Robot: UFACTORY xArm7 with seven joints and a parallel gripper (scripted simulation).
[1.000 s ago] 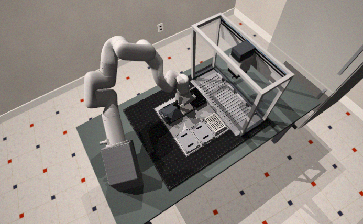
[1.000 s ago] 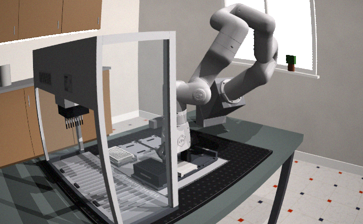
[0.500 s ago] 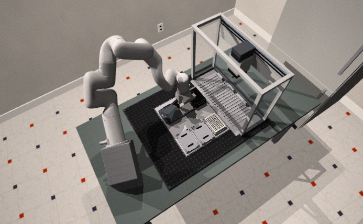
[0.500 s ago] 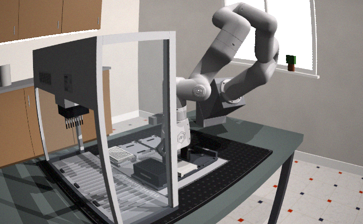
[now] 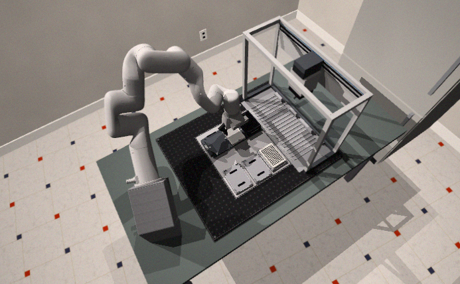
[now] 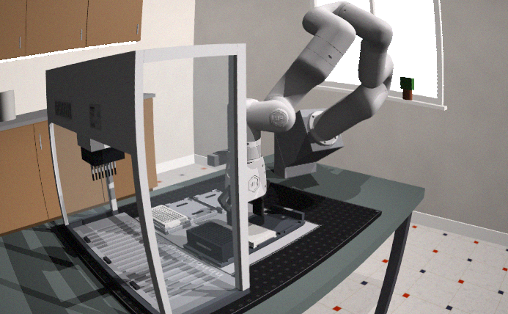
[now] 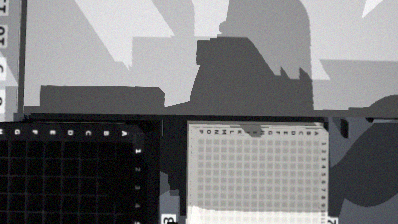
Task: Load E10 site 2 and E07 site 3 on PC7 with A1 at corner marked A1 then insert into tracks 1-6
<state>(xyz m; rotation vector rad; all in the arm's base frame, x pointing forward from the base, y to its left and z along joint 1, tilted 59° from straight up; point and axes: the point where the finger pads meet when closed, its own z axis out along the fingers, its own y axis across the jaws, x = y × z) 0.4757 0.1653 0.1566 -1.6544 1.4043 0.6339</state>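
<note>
My gripper is now 50 mm above the plate carrier PC7 and 10 mm past it. Round my hand: nest S2: 230 mm to the right, 60 mm below, 50 mm ahead; white 96-well plate E01: 200 mm to the right, 150 mm ahead, 40 mm below; nest S1: 260 mm to the right, 70 mm behind, 60 mm below.
</note>
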